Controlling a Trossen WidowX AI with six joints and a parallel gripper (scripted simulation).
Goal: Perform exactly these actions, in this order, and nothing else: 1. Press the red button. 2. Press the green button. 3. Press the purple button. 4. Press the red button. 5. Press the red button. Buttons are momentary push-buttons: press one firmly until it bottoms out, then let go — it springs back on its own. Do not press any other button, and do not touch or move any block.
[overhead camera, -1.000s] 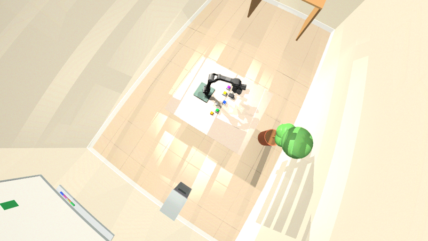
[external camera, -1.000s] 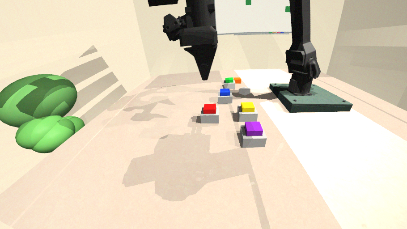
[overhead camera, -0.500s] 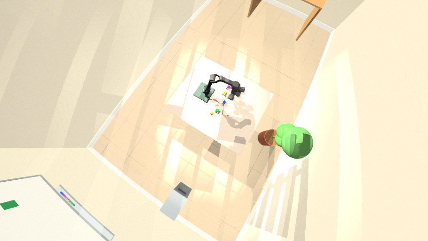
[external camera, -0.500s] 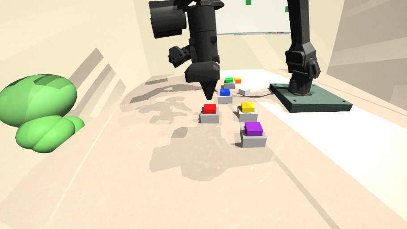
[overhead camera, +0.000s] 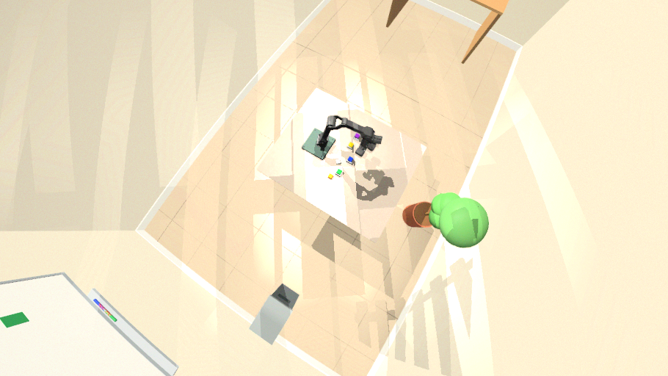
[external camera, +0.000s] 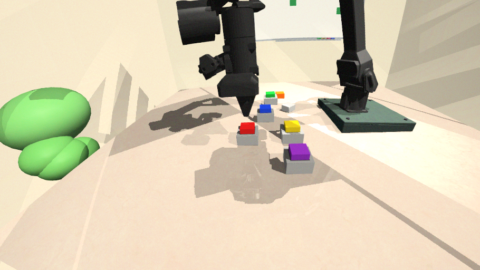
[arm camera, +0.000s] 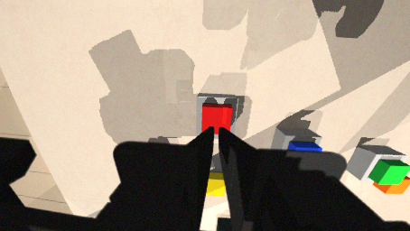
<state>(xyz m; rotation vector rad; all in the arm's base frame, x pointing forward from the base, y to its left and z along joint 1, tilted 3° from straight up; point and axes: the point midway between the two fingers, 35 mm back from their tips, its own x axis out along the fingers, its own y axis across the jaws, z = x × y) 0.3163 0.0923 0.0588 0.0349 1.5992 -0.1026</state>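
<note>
The red button lies 30 mm below my gripper tip. The rest, counted from my gripper tip: purple button: 90 mm behind, 100 mm to the left, 30 mm below; then blue button: 50 mm behind, 110 mm to the right, 30 mm below; then yellow button: 100 mm behind, 10 mm to the left, 30 mm below.
</note>
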